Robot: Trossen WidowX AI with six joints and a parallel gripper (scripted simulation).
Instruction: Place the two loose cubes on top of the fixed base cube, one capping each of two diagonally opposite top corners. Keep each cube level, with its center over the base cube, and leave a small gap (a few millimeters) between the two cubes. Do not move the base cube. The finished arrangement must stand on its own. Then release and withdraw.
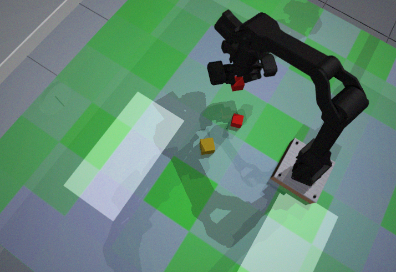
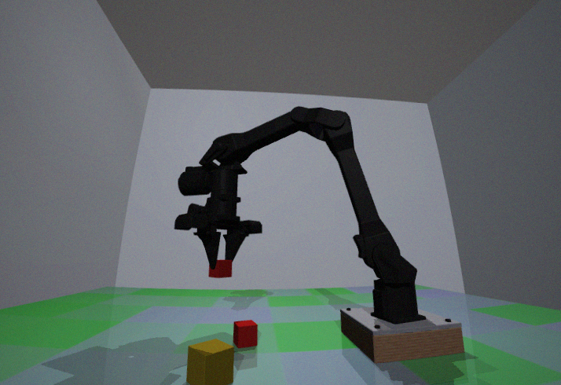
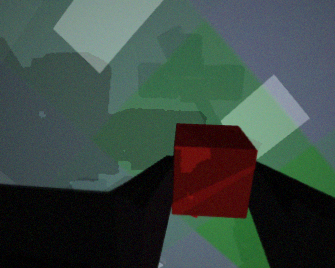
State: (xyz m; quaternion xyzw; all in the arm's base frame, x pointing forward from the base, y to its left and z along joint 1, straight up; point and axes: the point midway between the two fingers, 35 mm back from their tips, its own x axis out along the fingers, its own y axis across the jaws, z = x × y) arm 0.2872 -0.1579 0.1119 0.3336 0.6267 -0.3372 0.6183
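The yellow base cube lies 10 mm ahead of my gripper tip, 190 mm to the left of it and 100 mm below it.
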